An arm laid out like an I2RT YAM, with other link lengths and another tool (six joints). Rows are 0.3 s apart.
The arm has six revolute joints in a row. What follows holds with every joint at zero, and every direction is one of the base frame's. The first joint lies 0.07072 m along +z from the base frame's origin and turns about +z. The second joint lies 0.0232 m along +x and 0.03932 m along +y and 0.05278 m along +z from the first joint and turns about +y. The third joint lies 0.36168 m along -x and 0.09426 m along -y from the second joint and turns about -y. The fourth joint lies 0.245 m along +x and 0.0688 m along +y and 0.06 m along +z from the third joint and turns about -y. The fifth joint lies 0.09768 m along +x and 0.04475 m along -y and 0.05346 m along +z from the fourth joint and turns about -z. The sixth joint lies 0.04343 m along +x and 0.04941 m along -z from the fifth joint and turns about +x. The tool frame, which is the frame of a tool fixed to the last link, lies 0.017 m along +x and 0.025 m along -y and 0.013 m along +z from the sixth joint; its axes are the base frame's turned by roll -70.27, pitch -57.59 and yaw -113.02 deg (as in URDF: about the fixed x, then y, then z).
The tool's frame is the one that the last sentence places.
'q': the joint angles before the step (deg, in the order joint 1, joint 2, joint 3, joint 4, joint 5, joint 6). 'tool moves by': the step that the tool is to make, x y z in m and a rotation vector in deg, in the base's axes. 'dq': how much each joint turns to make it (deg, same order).
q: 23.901, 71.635, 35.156, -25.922, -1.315, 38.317
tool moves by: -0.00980, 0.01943, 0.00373, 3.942, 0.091, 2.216
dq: 5.274, -1.851, -0.176, 0.171, -1.676, 4.391
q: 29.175, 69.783, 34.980, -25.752, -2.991, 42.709
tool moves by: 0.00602, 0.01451, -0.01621, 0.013, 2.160, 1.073
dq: 2.374, 4.128, -1.230, 3.593, -0.347, 1.672
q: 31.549, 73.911, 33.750, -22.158, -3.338, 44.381
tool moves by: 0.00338, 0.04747, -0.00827, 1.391, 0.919, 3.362
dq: 9.133, 5.272, 1.226, 4.403, 1.225, 5.887
